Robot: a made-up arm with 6 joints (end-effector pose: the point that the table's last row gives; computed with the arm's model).
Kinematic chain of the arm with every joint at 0, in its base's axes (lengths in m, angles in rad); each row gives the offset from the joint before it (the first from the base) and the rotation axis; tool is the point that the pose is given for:
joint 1: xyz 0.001 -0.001 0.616 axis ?
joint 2: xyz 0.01 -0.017 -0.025 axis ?
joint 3: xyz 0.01 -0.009 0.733 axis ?
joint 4: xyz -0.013 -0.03 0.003 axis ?
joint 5: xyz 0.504 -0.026 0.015 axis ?
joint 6: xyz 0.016 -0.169 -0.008 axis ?
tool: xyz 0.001 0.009 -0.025
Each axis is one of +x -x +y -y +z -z.
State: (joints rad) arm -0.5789 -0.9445 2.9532 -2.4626 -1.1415 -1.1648
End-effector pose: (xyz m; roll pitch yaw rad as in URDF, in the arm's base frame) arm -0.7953 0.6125 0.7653 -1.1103 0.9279 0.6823
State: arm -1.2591 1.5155 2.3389 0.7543 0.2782 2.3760
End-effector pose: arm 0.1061 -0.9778 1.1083 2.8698 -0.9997 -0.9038
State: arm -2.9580 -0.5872 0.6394 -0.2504 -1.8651 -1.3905
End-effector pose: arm 0.1460 0.2491 1.6479 1.4939 0.6260 -2.6610
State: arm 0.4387 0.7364 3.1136 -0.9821 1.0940 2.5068
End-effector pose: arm 0.3268 -0.0736 1.5832 1.2792 0.0385 -1.8706
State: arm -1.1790 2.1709 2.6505 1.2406 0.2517 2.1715
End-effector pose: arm 0.2652 -0.9299 0.5962 2.7335 -0.5451 -0.8999
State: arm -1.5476 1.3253 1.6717 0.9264 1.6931 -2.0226
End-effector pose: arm -0.1106 -1.1218 1.0745 -0.0432 -0.5461 0.4035
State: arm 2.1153 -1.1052 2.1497 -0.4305 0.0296 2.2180
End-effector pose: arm 0.8233 -0.8518 0.9461 1.3557 0.1402 -1.0138
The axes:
joint 1: +z
joint 2: +y
joint 3: -y
joint 4: -x
joint 5: -y
joint 6: -x

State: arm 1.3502 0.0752 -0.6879 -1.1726 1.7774 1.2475
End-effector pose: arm 0.2401 0.2724 0.8363 -0.4254 -0.4291 -0.0948
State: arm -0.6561 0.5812 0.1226 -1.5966 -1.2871 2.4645
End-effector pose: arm 0.5844 -0.5142 0.7838 -0.4451 0.1019 0.6482
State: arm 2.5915 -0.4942 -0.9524 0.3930 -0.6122 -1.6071
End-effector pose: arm -0.0234 0.2612 1.0840 0.9261 0.9938 2.1762
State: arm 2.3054 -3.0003 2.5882 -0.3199 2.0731 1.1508
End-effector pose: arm 0.0222 0.3824 -0.4755 -0.2955 -1.2450 1.2679
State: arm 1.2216 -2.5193 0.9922 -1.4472 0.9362 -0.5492
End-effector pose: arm -0.2456 -0.9455 -0.0303 -0.7851 0.3119 -0.9233
